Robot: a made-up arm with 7 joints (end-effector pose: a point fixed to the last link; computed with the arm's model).
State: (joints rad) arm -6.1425 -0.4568 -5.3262 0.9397 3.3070 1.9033 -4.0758
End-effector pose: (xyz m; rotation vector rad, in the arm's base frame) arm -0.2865 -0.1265 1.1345 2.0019 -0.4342 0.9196
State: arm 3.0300 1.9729 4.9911 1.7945 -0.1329 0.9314 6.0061
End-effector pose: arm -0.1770 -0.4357 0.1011 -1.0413 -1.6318 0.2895
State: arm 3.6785 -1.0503 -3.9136 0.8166 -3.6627 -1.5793 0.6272
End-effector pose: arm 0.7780 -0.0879 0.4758 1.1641 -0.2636 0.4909
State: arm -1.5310 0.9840 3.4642 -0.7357 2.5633 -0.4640 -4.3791
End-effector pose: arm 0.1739 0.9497 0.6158 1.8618 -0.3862 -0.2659
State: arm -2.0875 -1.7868 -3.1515 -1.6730 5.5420 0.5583 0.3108
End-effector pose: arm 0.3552 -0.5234 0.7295 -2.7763 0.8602 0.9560
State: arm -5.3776 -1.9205 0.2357 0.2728 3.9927 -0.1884 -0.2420
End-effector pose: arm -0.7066 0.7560 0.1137 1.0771 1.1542 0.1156
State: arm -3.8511 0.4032 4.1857 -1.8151 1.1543 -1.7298 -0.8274
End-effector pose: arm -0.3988 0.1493 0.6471 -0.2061 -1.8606 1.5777
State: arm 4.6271 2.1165 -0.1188 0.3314 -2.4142 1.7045 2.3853
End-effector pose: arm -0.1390 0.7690 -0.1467 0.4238 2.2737 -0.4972
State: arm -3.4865 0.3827 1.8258 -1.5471 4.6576 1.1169 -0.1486
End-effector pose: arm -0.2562 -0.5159 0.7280 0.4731 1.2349 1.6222
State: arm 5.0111 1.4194 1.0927 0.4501 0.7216 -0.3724 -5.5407
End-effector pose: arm 0.4731 0.9312 0.3742 1.1713 -0.8545 0.4934
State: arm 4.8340 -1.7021 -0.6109 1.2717 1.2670 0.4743 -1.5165
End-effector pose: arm -0.2965 -0.6835 0.7050 -1.9298 -2.4271 -0.4775
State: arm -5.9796 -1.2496 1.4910 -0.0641 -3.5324 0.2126 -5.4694
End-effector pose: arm -0.9585 0.3501 0.6328 1.7506 0.6754 0.9073
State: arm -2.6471 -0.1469 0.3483 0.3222 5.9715 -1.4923 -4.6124
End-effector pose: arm 0.1838 -0.0199 1.2660 -1.7301 -0.7912 0.8889
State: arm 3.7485 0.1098 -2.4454 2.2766 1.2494 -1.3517 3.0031
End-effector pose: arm 0.1992 -0.2771 0.6484 -0.7164 -1.6328 0.4534
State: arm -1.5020 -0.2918 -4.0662 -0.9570 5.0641 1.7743 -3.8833
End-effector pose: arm -0.1174 0.0358 1.1439 0.4964 -1.8161 0.2139
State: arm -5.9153 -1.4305 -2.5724 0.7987 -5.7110 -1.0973 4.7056
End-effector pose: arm -0.8649 0.4081 0.2170 -0.6170 1.4838 -0.3499
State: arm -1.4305 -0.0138 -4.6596 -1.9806 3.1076 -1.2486 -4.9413
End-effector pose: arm -0.4425 0.0704 0.8102 1.7223 1.7729 0.4906
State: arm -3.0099 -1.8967 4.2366 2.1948 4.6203 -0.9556 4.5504
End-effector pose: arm 0.1508 -0.4143 0.2058 -2.0582 0.9088 0.0145
